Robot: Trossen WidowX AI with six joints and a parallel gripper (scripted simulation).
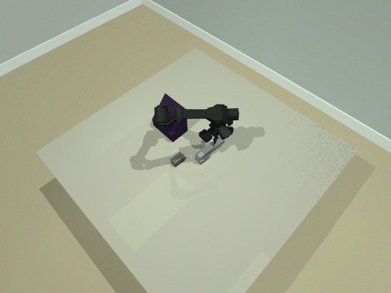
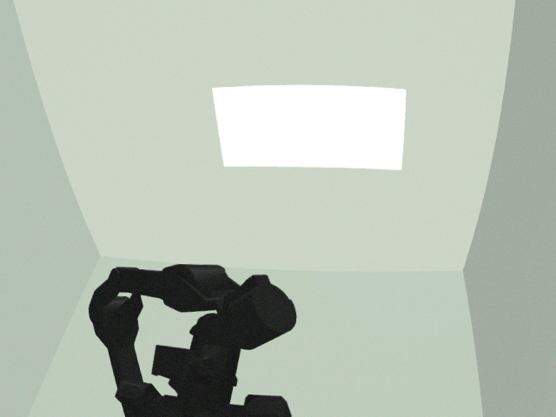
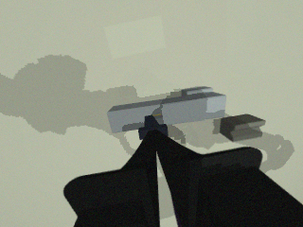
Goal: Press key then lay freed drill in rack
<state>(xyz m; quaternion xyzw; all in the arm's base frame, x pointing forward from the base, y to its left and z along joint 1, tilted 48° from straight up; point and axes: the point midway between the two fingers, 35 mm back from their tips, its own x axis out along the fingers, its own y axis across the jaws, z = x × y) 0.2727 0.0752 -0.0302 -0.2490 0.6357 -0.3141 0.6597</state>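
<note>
My gripper tip is now 3 cm above the dark blue key. From my gripper tip the other things lie so: drill 7 cm below, 6 cm to the right, 1 cm behind; dark grey block 19 cm to the right, 10 cm below, 10 cm behind; grey housing block 8 cm below, 4 cm to the right, 1 cm behind.
</note>
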